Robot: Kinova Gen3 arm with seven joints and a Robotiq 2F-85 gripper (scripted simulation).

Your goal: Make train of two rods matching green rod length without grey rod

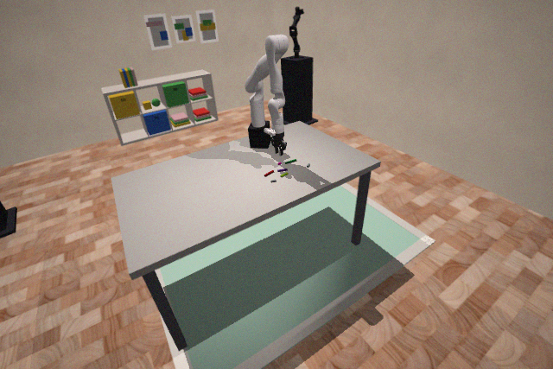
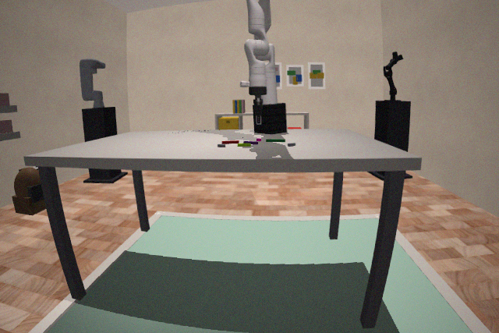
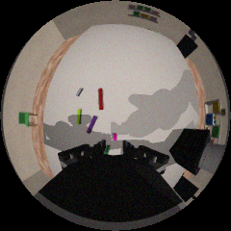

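The magenta rod lies 9 cm below my hand. The rest, counted from my hand: green rod (3 cm ahead, 7 cm to the left, 9 cm below); purple rod (7 cm ahead, 4 cm to the right, 9 cm below); red rod (4 cm ahead, 12 cm to the right, 9 cm below).
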